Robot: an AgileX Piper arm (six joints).
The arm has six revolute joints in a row. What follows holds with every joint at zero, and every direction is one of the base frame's.
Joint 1 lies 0.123 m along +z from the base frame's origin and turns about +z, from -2.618 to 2.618 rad.
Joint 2 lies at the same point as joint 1 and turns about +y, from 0 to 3.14 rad.
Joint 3 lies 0.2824 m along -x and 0.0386 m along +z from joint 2 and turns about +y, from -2.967 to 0 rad.
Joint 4 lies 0.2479 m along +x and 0.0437 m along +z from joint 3 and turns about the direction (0.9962, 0, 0.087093), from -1.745 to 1.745 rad.
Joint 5 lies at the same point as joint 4 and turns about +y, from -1.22 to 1.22 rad.
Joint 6 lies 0.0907 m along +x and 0.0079 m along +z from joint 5 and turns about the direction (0.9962, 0, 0.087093), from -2.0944 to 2.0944 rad.
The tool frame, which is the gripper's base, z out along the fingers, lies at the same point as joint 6; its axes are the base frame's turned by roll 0, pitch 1.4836 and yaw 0 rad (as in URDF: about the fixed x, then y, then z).
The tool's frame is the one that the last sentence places.
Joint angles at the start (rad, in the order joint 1, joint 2, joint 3, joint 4, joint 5, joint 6):
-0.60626 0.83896 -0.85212 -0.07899 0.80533 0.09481
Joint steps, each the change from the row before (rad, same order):
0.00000 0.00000 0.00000 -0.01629 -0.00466 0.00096
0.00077 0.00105 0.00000 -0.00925 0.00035 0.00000
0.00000 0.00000 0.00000 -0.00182 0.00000 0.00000
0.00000 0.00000 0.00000 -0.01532 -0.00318 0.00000
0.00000 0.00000 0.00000 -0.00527 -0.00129 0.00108
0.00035 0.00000 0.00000 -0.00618 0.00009 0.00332
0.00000 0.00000 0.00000 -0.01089 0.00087 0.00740
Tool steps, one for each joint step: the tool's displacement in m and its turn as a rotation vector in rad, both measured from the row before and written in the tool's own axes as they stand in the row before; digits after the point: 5 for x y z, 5 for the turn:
-0.00053 -0.00102 -0.00001 0.01122 -0.00575 -0.01035
-0.00005 -0.00046 0.00028 0.00608 0.00074 -0.00701
-0.00001 -0.00012 0.00000 0.00130 -0.00012 -0.00127
-0.00039 -0.00097 -0.00001 0.01063 -0.00422 -0.01068
-0.00015 -0.00033 0.00000 0.00363 -0.00165 -0.00260
-0.00003 -0.00035 0.00000 0.00414 -0.00036 -0.00122
0.00001 -0.00071 0.00000 0.00784 0.00006 -0.00021

